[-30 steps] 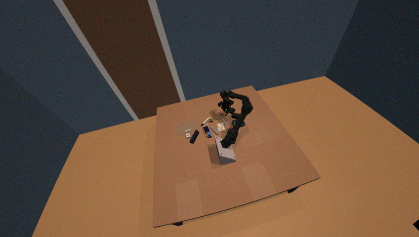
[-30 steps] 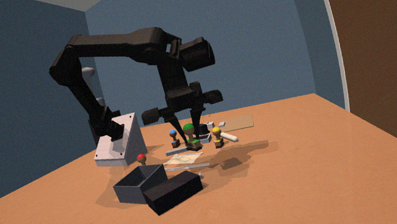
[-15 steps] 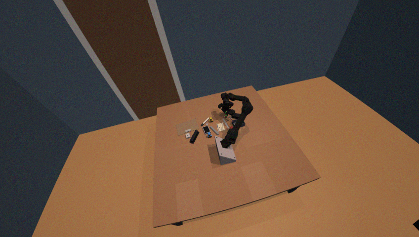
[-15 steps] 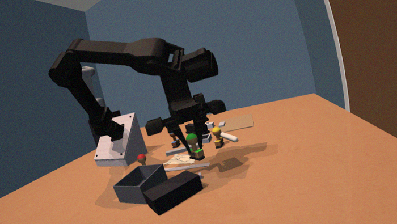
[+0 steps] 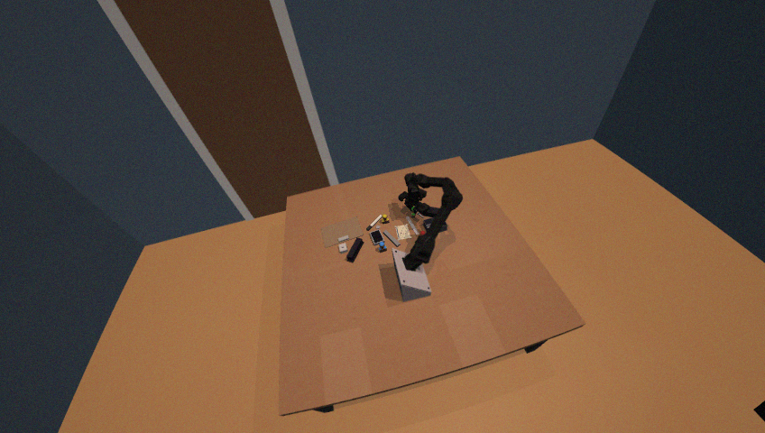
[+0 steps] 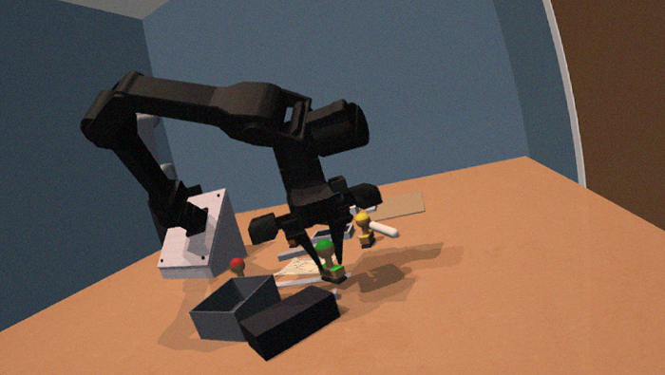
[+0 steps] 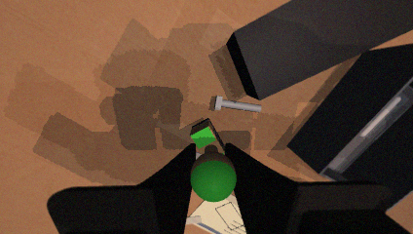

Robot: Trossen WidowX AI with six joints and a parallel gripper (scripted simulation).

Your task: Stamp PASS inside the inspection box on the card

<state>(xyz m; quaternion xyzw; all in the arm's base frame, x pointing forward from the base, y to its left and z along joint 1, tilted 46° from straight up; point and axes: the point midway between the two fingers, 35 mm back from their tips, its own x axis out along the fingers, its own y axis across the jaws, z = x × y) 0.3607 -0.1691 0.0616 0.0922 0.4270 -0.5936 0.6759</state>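
Now: gripper tip right at the green-knobbed PASS stamp. Also, from my gripper tip: black block (3 cm behind, 11 cm to the right, 2 cm below); then grey ruler (6 cm behind, 3 cm to the left, 3 cm below); then cream card (9 cm behind, 10 cm to the left, 4 cm below).
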